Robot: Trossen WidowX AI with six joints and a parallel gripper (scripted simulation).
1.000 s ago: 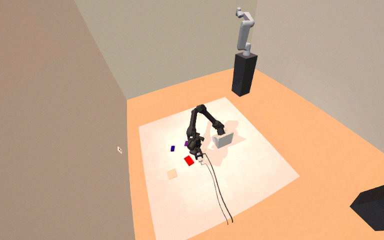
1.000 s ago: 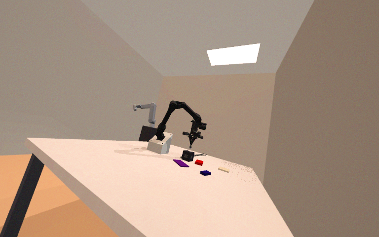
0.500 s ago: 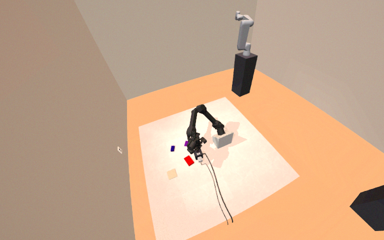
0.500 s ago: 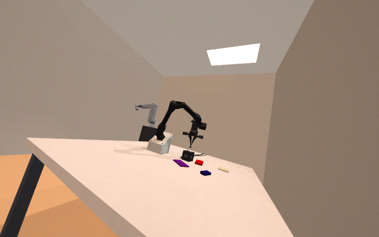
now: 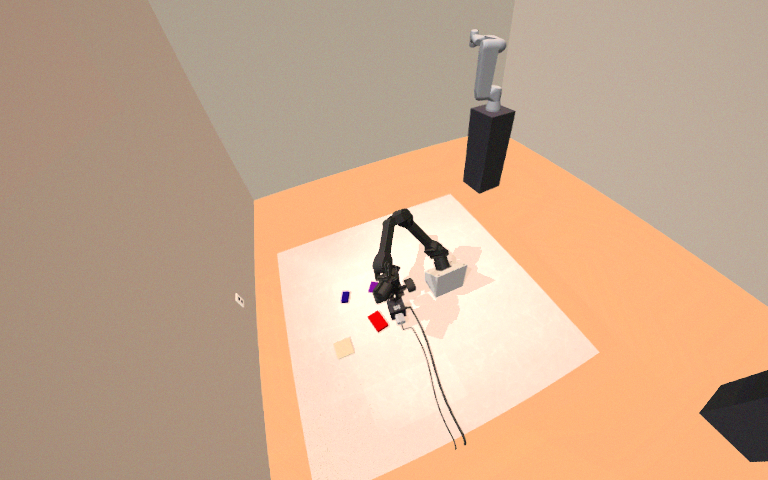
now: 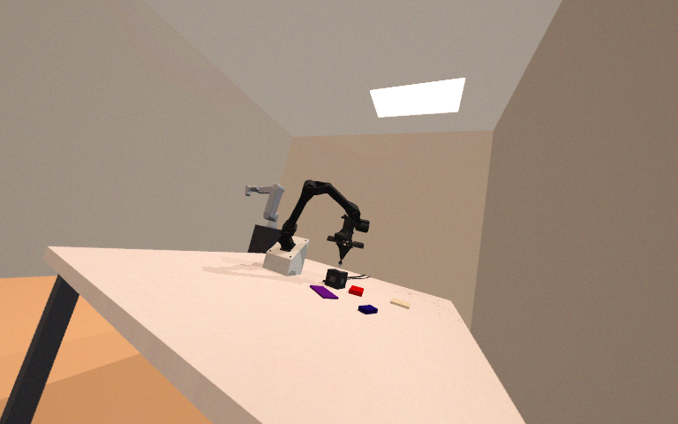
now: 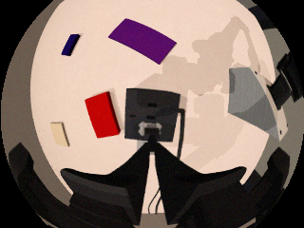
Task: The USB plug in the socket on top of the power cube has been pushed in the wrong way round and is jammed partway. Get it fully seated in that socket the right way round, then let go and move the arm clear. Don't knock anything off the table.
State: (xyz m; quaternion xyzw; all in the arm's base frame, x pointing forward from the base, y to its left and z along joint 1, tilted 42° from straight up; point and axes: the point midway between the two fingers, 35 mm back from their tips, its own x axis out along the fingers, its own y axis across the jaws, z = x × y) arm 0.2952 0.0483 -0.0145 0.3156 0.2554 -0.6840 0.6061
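The USB plug is 20 mm below my gripper tip. Also, from my gripper tip: red block (120 mm below, 110 mm ahead); purple tile (170 mm to the right, 130 mm below, 10 mm ahead); dark blue block (220 mm to the right, 200 mm ahead, 130 mm below).
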